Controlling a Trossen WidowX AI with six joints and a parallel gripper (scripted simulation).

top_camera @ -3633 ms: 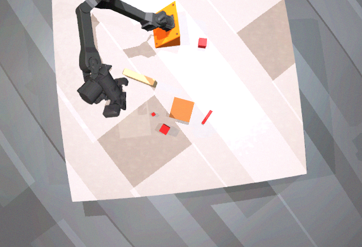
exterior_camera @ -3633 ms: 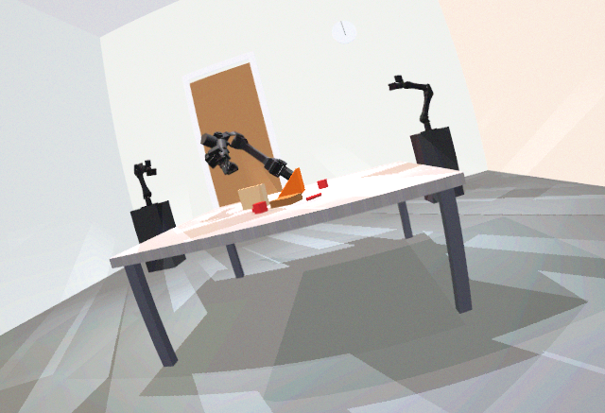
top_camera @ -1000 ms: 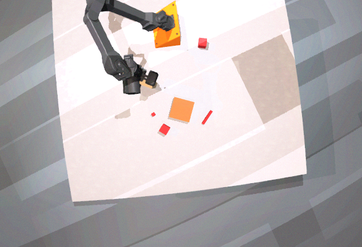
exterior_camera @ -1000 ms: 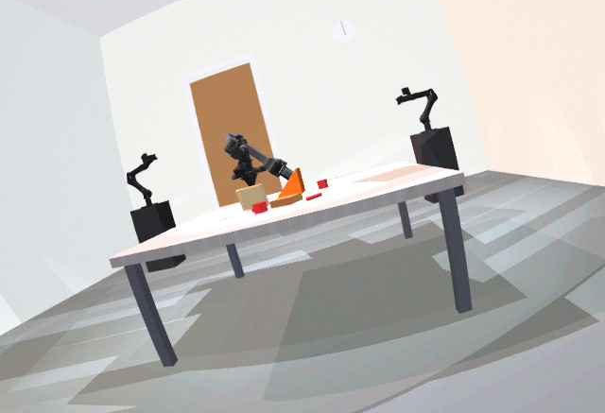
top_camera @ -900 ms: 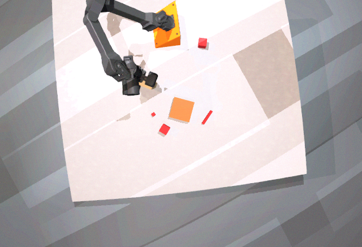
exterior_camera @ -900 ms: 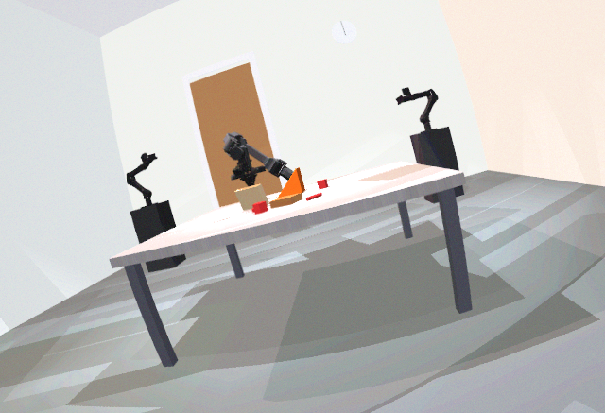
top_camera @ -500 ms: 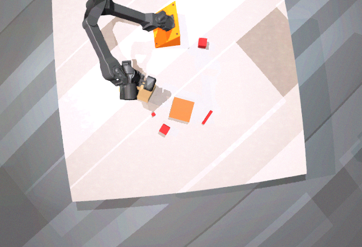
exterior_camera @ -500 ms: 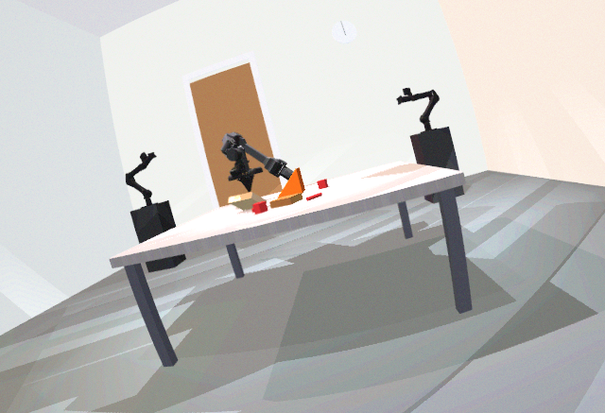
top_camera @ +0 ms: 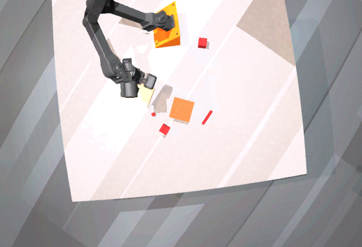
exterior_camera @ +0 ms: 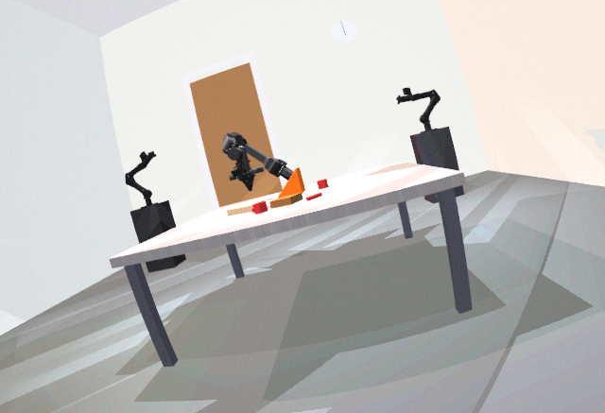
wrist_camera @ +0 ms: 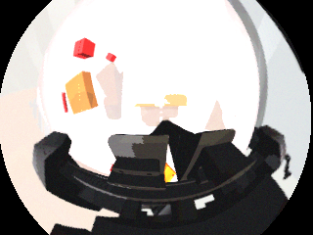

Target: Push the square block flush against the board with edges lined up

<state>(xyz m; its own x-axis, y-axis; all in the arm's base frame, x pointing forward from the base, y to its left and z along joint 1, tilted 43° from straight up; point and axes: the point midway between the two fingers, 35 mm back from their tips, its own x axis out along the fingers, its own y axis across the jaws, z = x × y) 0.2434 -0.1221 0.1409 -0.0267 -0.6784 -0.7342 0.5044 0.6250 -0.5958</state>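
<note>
Right now my gripper tip is 180 mm short of the tiny red piece, 80 mm above it and 30 mm to the right of it. The rest, counted from my gripper tip: orange square block (180 mm to the left, 180 mm ahead, 70 mm below); thin red stick (300 mm to the left, 240 mm ahead, 80 mm below); board (70 mm below, 60 mm ahead, 30 mm to the right).
</note>
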